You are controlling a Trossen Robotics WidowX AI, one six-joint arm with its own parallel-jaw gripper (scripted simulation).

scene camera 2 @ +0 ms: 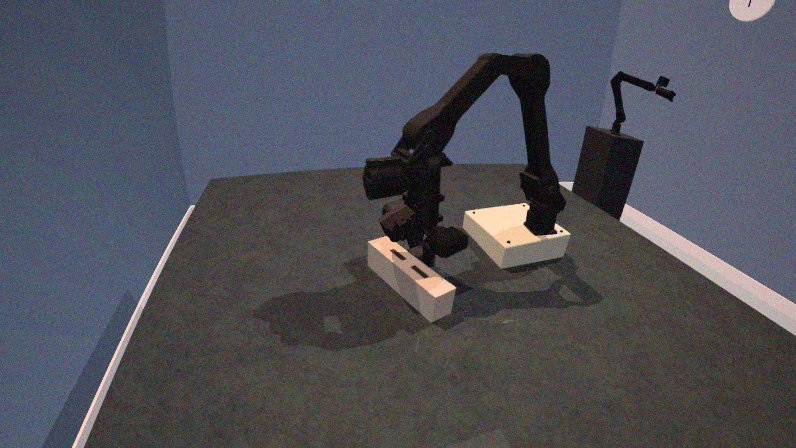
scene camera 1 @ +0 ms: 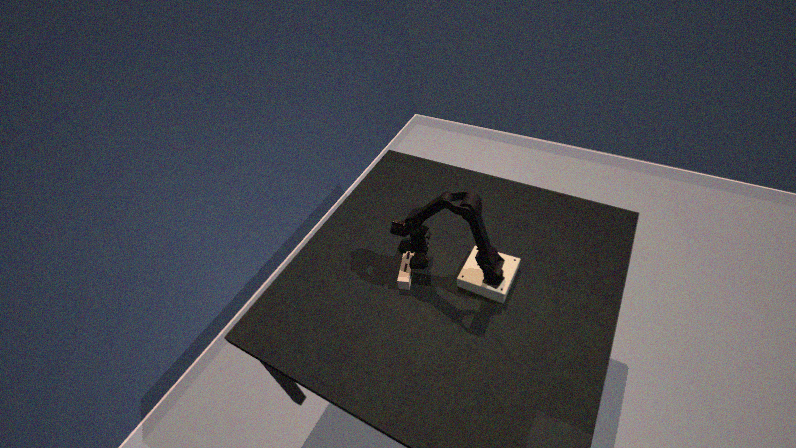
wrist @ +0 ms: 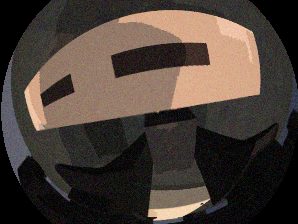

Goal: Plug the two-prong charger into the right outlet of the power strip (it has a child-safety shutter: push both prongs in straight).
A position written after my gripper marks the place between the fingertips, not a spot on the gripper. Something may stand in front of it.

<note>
My gripper (scene camera 2: 421,262) carries a dark charger.
My gripper is seen too in the wrist view (wrist: 168,131).
</note>
